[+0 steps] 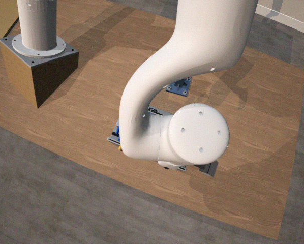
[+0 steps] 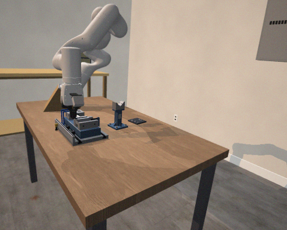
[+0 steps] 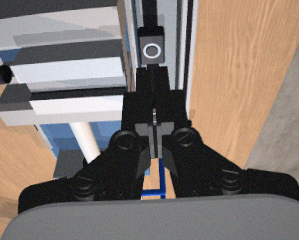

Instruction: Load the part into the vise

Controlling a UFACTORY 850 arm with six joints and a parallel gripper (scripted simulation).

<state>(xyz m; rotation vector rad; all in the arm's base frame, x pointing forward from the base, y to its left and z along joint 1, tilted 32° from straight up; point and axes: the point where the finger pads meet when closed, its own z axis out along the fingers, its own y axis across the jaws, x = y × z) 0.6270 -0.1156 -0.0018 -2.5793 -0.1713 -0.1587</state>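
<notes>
Now: the part 50 mm to the left of my hand, 30 mm below it and 10 mm behind it. Round my hand: work stop 110 mm to the left, 40 mm below, 20 mm behind; moving jaw 60 mm to the left, 50 mm below, 40 mm behind; fixed jaw 70 mm to the left, 50 mm below, 20 mm ahead.
</notes>
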